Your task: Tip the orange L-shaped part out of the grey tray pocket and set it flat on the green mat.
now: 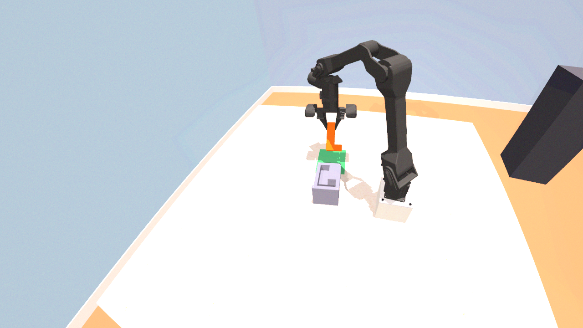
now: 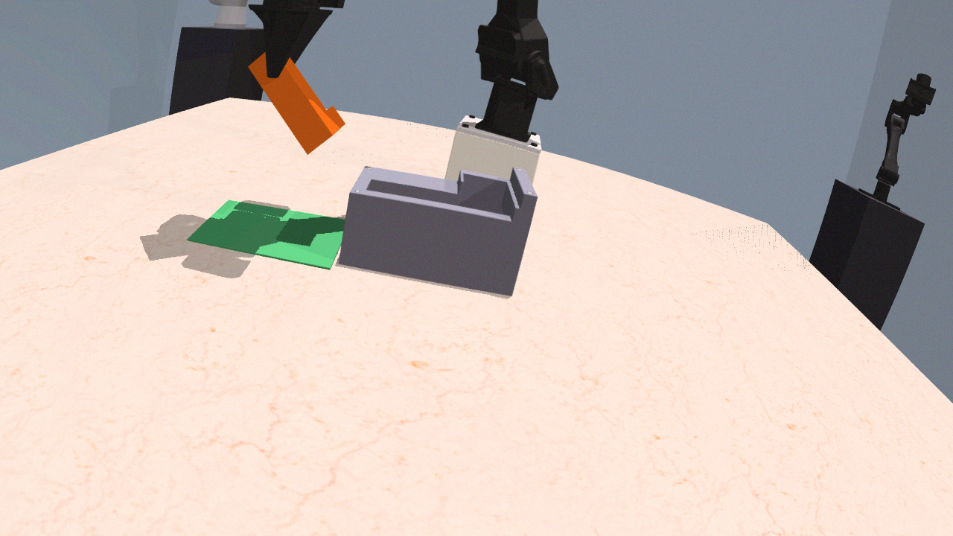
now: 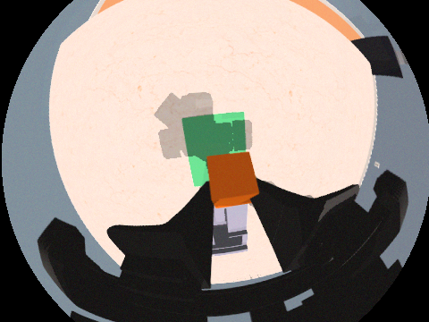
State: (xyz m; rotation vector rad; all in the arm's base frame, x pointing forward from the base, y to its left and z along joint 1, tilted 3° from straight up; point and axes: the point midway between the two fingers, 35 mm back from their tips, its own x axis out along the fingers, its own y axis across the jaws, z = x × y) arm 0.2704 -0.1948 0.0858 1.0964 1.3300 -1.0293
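Now: gripper tip 17 cm above the green mat and 2 cm to the right of it. From my gripper tip the other things lie so: orange L-shaped part: 3 cm to the left, 3 cm below, 2 cm behind.
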